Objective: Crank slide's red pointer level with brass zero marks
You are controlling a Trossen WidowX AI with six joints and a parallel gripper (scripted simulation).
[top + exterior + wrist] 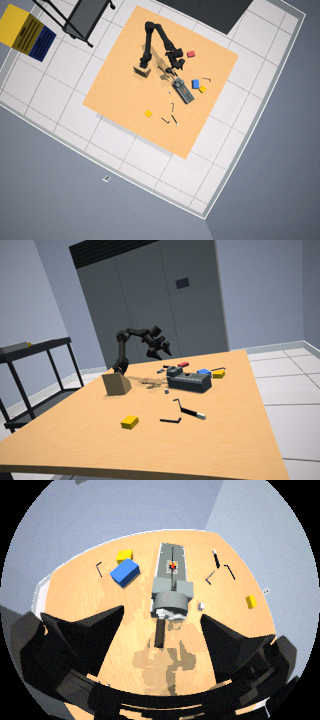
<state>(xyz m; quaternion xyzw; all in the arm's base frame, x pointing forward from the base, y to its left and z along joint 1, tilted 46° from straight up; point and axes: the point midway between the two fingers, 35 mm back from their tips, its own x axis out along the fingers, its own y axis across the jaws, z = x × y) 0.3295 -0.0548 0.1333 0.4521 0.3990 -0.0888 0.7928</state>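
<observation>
Right now the dark crank handle is 60 mm below my gripper tip, 20 mm behind it and 10 mm to the left of it. From my gripper tip the other things lie so: small grey cube 160 mm below, 150 mm to the right; blue block 210 mm ahead, 160 mm below, 30 mm to the left; red pointer 120 mm ahead, 100 mm to the right, 90 mm below.
</observation>
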